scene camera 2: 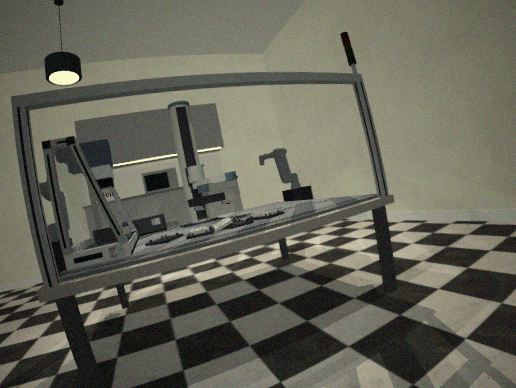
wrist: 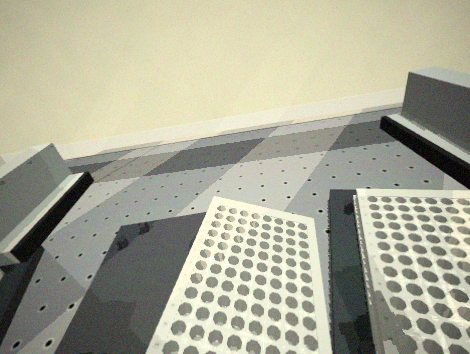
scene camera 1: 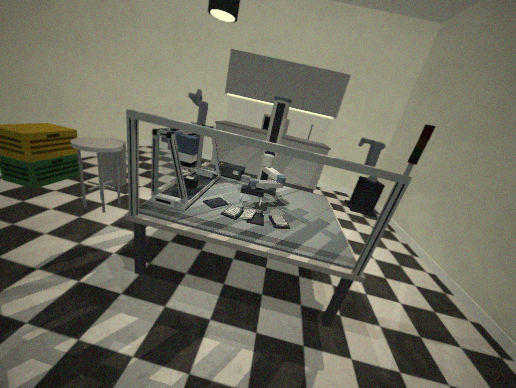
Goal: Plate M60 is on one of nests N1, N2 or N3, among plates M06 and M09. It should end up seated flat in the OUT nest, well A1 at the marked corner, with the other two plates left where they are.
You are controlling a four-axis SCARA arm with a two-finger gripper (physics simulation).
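Where they show: gripper, fingertip midpoint: (scene camera 2: 217, 204) (wrist: 226, 132) (scene camera 1: 250, 202); arm's base, origin of the base link: (scene camera 2: 201, 223).
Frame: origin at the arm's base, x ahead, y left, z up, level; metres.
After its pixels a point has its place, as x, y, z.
Plate M60 (wrist: 250, 270) {0.710, -0.028, 0.043} (scene camera 1: 249, 214) {0.732, -0.016, 0.047} (scene camera 2: 224, 223) {0.770, -0.033, 0.041} is white with many wells. It lies skewed and tilted, one side resting on the dark OUT nest (wrist: 130, 285) {0.718, 0.062, 0.025} (scene camera 1: 257, 220) {0.749, 0.051, 0.025}, not seated in it. Its label and the A1 mark do not show. Another white plate (wrist: 425, 260) {0.712, -0.127, 0.036} (scene camera 1: 233, 212) {0.741, -0.133, 0.035} (scene camera 2: 200, 230) {0.773, -0.148, 0.037} sits on a dark nest (wrist: 342, 280) {0.711, -0.083, 0.025} to the right in the wrist view. A third plate (scene camera 1: 279, 220) {0.686, 0.210, 0.037} sits on a nest beyond OUT. My gripper (wrist: 226, 132) {0.712, -0.032, 0.131} (scene camera 1: 251, 201) {0.712, -0.032, 0.131} is open and empty, above the plates, its fingers wide to either side of M60.
An empty dark nest (scene camera 1: 216, 202) {0.633, -0.298, 0.025} (scene camera 2: 165, 239) {0.682, -0.302, 0.025} lies near the slanted frame (scene camera 1: 180, 170) {0.829, -0.516, 0.287} (scene camera 2: 97, 190) {0.851, -0.526, 0.286} at the left. A dark box (scene camera 1: 232, 170) {-0.034, -0.353, 0.104} (scene camera 2: 150, 224) {-0.034, -0.357, 0.076} stands behind it. Rails (scene camera 1: 300, 151) {1.044, 0.182, 0.615} (scene camera 2: 200, 82) {1.044, -0.088, 0.588} frame the table. The arm's column (scene camera 1: 278, 120) {0.078, 0.008, 0.703} (scene camera 2: 185, 135) {0.077, -0.002, 0.636} stands at the back.
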